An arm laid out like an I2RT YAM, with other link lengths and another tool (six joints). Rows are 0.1 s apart.
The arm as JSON. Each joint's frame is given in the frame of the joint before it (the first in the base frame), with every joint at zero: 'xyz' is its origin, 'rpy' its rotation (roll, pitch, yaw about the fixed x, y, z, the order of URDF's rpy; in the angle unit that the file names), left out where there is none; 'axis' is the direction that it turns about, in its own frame. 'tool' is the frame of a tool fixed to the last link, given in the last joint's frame.
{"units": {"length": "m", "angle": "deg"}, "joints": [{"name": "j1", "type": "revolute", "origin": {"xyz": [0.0, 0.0, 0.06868], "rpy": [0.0, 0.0, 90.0]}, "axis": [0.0, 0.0, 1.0]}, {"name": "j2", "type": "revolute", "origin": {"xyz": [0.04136, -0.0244, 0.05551], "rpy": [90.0, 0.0, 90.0]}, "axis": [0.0, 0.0, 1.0]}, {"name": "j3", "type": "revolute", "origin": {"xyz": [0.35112, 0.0, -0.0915], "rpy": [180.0, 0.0, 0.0]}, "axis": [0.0, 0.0, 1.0]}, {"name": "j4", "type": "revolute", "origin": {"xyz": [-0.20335, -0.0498, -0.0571], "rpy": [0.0, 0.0, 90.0]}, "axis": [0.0, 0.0, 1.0]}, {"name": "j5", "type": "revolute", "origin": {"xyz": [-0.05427, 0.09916, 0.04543], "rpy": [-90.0, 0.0, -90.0]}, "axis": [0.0, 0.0, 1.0]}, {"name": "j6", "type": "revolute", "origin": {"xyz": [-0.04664, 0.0, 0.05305], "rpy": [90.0, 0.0, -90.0]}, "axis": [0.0, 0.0, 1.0]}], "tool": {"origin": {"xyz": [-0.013, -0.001, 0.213], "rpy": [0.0, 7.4, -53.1]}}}
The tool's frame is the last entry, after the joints.
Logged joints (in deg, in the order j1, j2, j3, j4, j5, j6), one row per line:
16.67 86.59 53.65 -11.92 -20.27 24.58
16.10 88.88 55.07 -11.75 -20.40 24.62
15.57 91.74 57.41 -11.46 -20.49 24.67
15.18 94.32 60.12 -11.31 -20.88 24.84
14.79 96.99 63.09 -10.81 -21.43 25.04
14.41 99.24 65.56 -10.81 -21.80 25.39
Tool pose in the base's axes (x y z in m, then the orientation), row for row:
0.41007 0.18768 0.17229 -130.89 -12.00 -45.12
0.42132 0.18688 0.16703 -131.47 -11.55 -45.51
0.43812 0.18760 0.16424 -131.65 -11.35 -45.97
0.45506 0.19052 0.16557 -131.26 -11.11 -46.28
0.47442 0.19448 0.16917 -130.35 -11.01 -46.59
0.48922 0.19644 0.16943 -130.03 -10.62 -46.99
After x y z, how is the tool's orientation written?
As angles about the fixed x, y, z axes (roll, pitch, yaw), in degrees.
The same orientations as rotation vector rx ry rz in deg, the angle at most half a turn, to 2 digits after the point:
-126.74 45.66 -36.65
-127.03 46.60 -36.17
-127.00 47.31 -36.12
-126.48 47.59 -36.11
-125.55 47.55 -36.41
-125.02 48.03 -36.26

